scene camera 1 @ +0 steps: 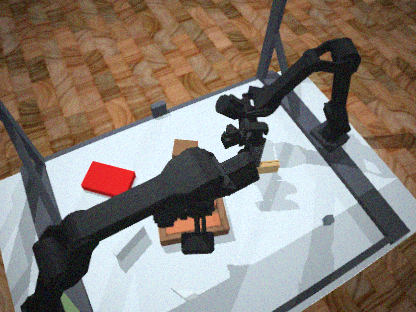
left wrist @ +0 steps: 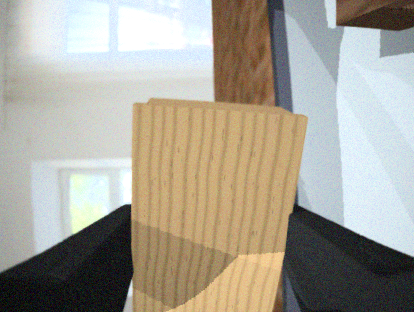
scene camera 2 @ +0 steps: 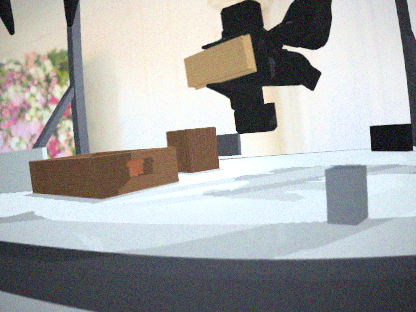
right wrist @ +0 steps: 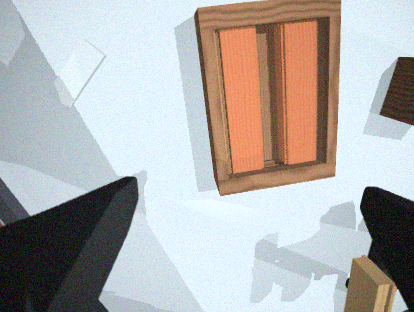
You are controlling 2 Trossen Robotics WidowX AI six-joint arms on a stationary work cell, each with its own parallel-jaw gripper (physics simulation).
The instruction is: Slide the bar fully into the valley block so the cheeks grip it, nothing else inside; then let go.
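Frame: origin at the left arm's base, x up, y back, z right, level; metres.
Where they show: left gripper, fingertip midpoint: (left wrist: 207, 215) (scene camera 2: 206, 65) (right wrist: 359, 302); right gripper, fingertip midpoint: (scene camera 2: 42, 30) (right wrist: 248, 192); left arm's base, origin of the base link: (scene camera 1: 330, 133).
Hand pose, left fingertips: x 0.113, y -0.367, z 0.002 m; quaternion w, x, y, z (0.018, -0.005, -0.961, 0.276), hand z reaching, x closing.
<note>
Each offset is from my left fingertips to the top centre of the thing.
My left gripper (scene camera 1: 259, 158) (scene camera 2: 251, 81) (left wrist: 207, 215) is shut on the light wooden bar @[dx +0.028, dy +0.015, dz +0.000 m] (scene camera 1: 269, 166) (scene camera 2: 220, 62) (left wrist: 215, 186) and holds it well above the table, to the right of the valley block. The bar's end also shows in the right wrist view (right wrist: 355, 285). My right gripper (scene camera 1: 199, 231) is open and hangs over the block's near end, partly hiding it.
A brown wooden block @[dx -0.075, dy -0.091, dz +0.208 m] (scene camera 1: 184, 146) (scene camera 2: 192, 148) stands just behind the valley block. A red flat block @[dx -0.120, dy -0.333, dz +0.274 m] (scene camera 1: 108, 179) lies at the left. Small grey cubes @[dx -0.113, dy +0.140, dz -0.215 m] (scene camera 1: 328, 220) (scene camera 2: 344, 195) @[dx -0.093, dy -0.064, dz +0.416 m] (scene camera 1: 159, 108) and a white flat piece @[dx -0.136, dy -0.321, dz -0.130 m] (right wrist: 80, 68) lie about. A grey post (scene camera 1: 268, 40) rises at the back.
</note>
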